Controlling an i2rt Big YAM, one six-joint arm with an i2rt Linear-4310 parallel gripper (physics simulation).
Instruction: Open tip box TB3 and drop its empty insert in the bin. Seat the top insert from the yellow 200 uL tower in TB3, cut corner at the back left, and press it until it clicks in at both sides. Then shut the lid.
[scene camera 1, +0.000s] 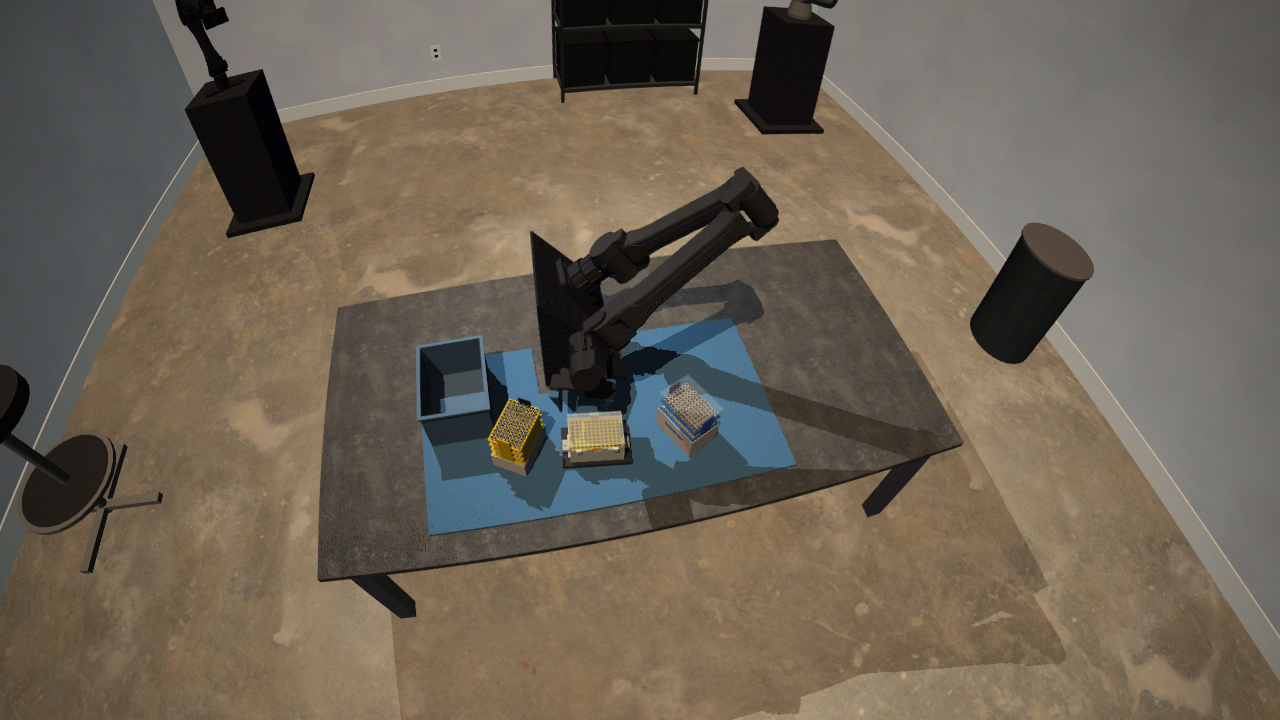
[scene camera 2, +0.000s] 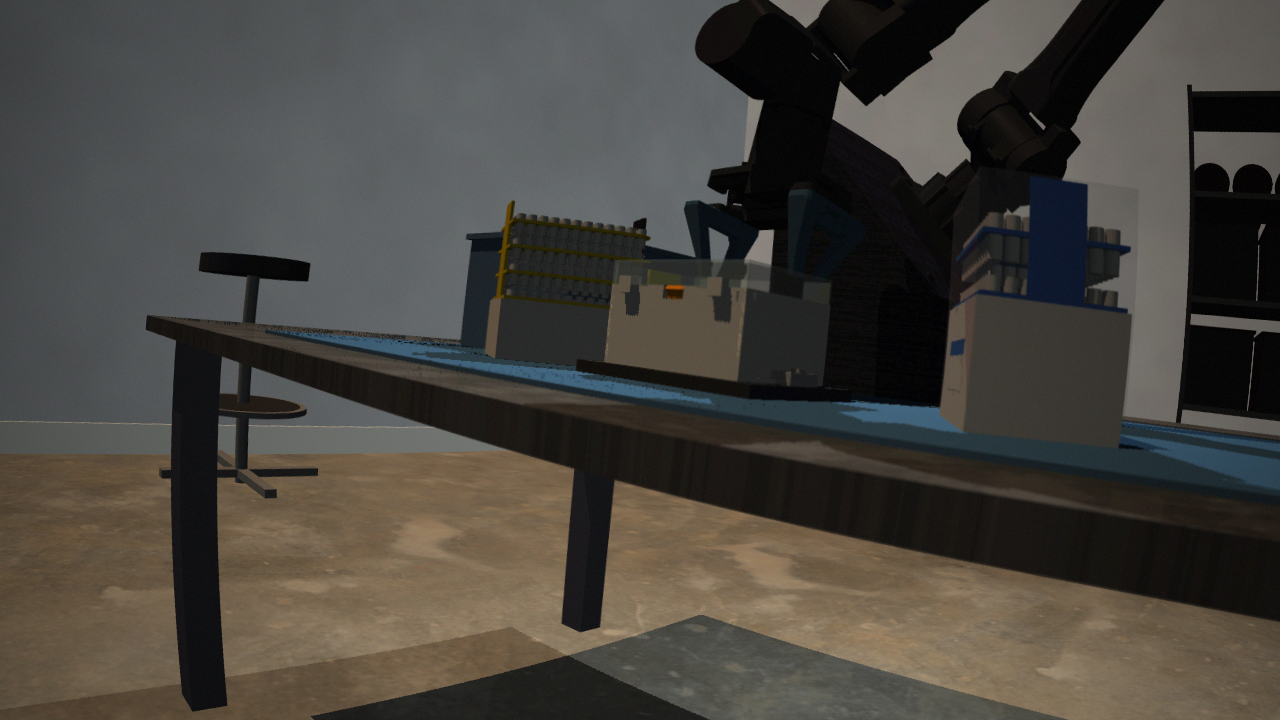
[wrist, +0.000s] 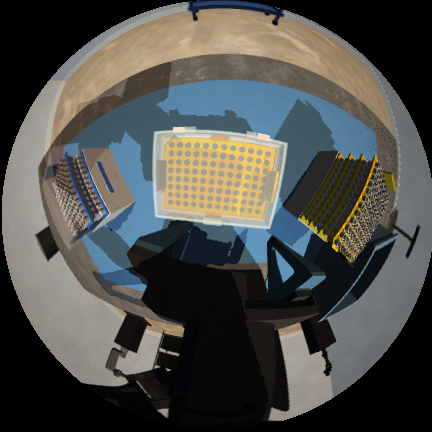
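The tip box (scene camera 1: 597, 450) (scene camera 2: 673, 326) (wrist: 157, 200) stands on a dark base, its clear lid shut. A yellow insert (scene camera 1: 597, 431) (wrist: 200, 175) with grey, empty-looking holes shows through the lid. No TB3 label is readable. The yellow tower (scene camera 1: 516, 431) (scene camera 2: 572, 259) (wrist: 345, 200) stands beside the box, uncovered, with several stacked inserts full of tips. The blue-grey bin (scene camera 1: 452, 362) (scene camera 2: 480, 295) stands behind the yellow tower. My gripper (scene camera 2: 751, 261) (wrist: 232, 230) is open and empty, fingers pointing down at the box's rear side, near lid height. Contact with the lid cannot be told.
A blue tower (scene camera 1: 687, 416) (scene camera 2: 1038, 367) (wrist: 112, 182) under a clear cover stands on the other side of the box. The towers and tip box stand on a blue mat (scene camera 1: 465, 510) on the dark table (scene camera 1: 375, 429). A dark upright panel (scene camera 1: 550, 313) stands behind, by the arm.
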